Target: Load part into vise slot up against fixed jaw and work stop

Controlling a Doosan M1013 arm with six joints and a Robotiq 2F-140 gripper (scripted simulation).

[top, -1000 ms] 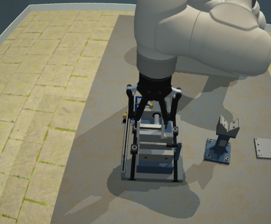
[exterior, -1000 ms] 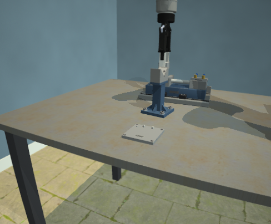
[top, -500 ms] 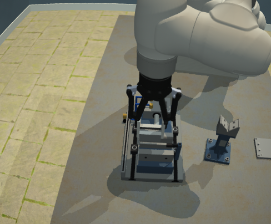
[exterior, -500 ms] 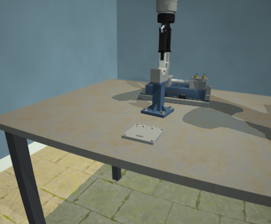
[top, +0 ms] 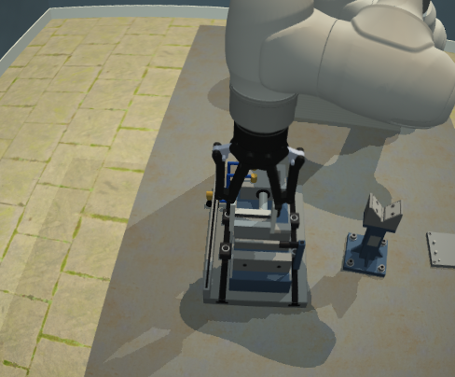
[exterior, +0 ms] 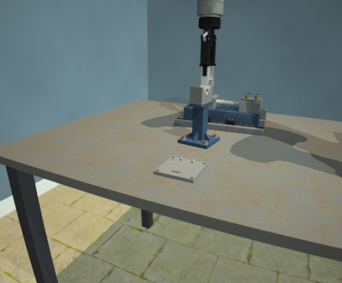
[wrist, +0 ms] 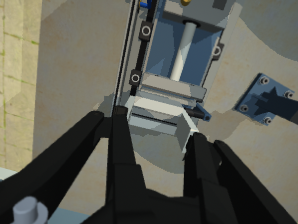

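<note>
My gripper is now 2 cm above the part. Also, from my hand: work stop (8 cm below, 7 cm to the left); then moving jaw (9 cm below, 3 cm behind, 2 cm to the left); then fixed jaw (9 cm below, 3 cm ahead, 2 cm to the left).
</note>
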